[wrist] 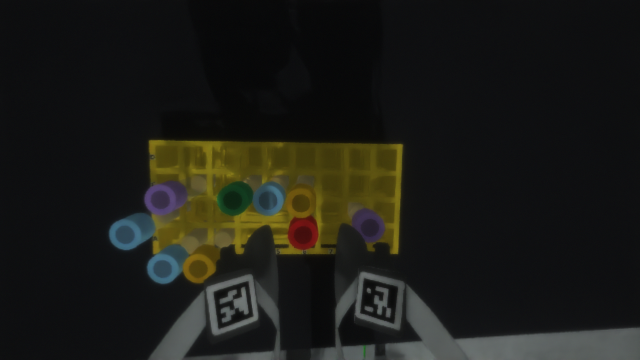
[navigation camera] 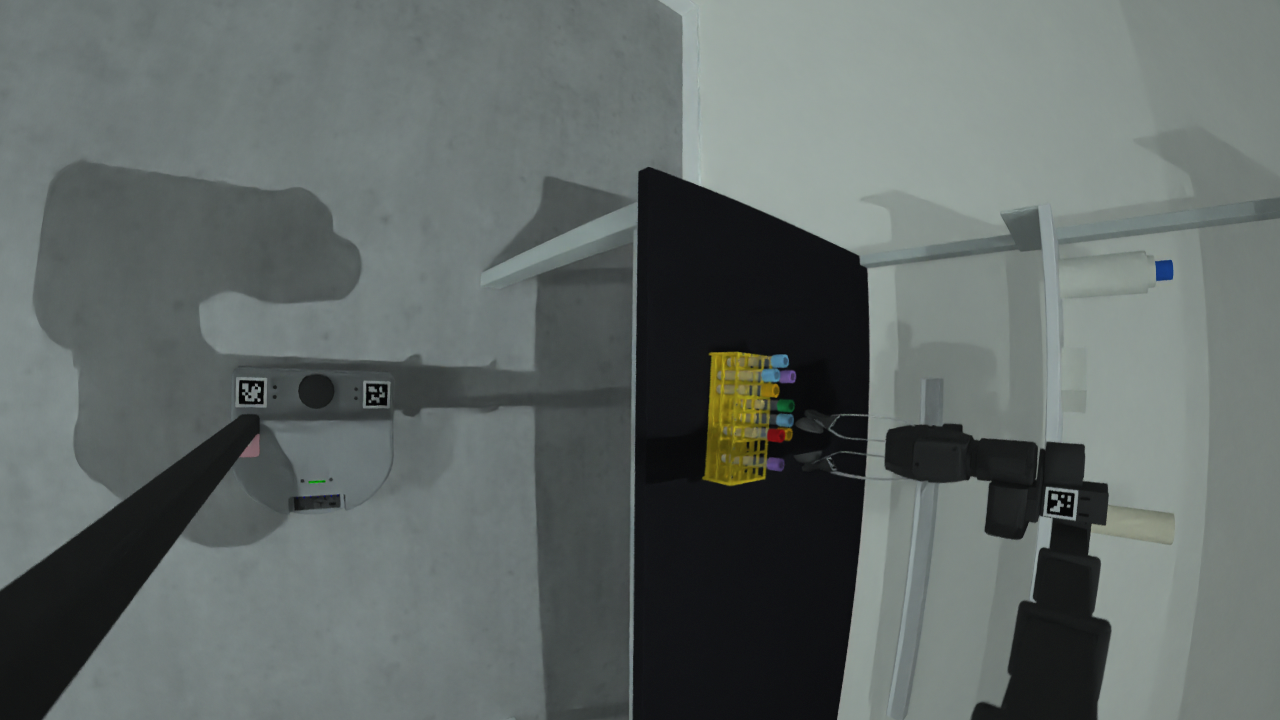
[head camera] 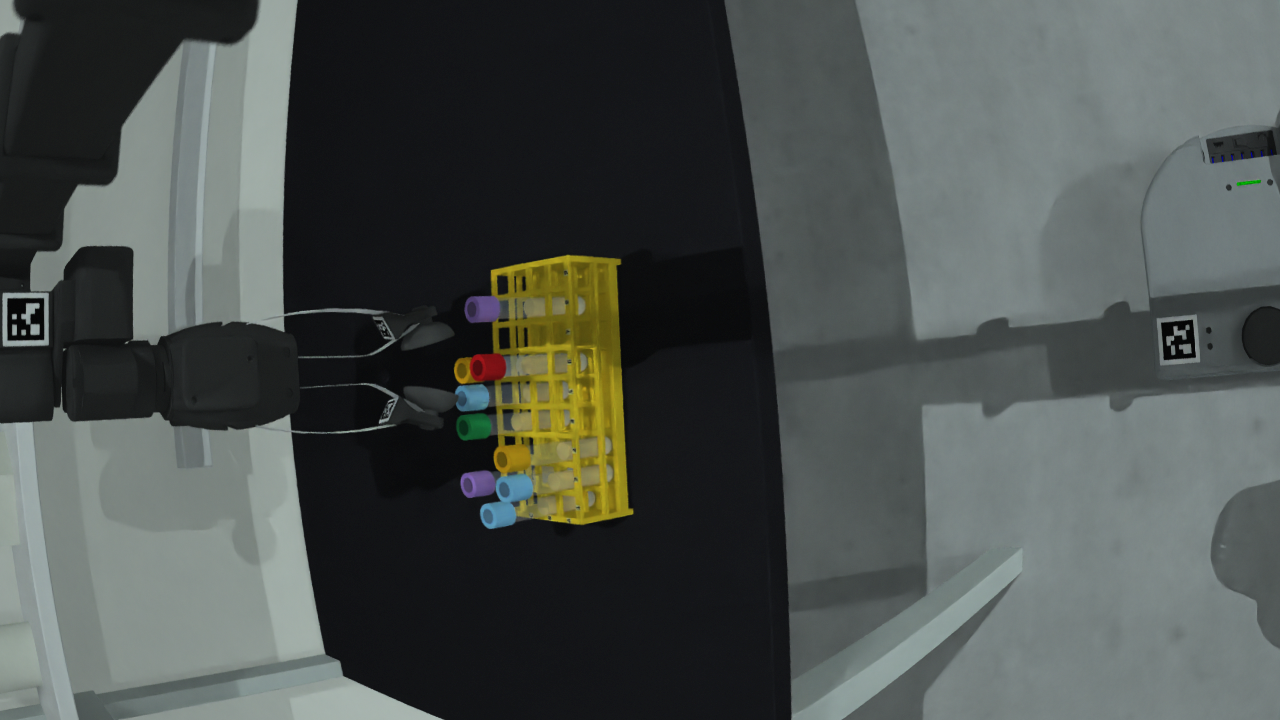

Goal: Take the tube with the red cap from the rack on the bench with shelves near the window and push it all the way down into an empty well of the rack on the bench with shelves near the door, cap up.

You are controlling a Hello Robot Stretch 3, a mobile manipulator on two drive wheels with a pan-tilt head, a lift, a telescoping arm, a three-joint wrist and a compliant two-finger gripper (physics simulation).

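Places are measured from the robot's base along level axes (x left, y back, z up), in centimetres.
Pixels of known places: gripper, fingertip midpoint: [navigation camera: 796,439] [head camera: 450,366]; robot's base, origin of the base link: [navigation camera: 315,389] [head camera: 1263,333].
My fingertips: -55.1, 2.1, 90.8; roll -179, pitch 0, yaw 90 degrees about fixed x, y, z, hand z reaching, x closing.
Observation:
Ahead of a thing's pixels: the offset from my fingertips to its top centre, as dx, dy, dz. "spot": to the spot under its first point.
The red-capped tube @[spot: +0.7, -0.2, -2.9] [head camera: 488,367] [navigation camera: 775,435] [wrist: 303,233] stands cap up in the yellow rack @[-1.5, -2.1, -8.8] [head camera: 610,385] [navigation camera: 714,420] [wrist: 400,200] on the black bench top. In the wrist view it is in the row nearest the gripper, right in front of an orange-capped tube. My gripper [head camera: 434,365] [navigation camera: 812,440] [wrist: 305,252] is open and empty, its fingertips above the caps. In the wrist view the red cap shows between the fingertips, a little nearer the left one. Whether the fingertips are level with the cap is hard to tell. The rack near the door cannot be made out.
In the wrist view a purple-capped tube [wrist: 369,225] stands beside the right fingertip. An orange-capped tube [wrist: 300,201], a light-blue one [wrist: 269,199] and a green one [wrist: 235,198] stand behind. A white bottle @[spot: -44.5, -27.7, +38.7] [navigation camera: 1105,274] stands past the bench's shelf upright @[spot: -30.4, -12.4, +30.1] [navigation camera: 1052,358].

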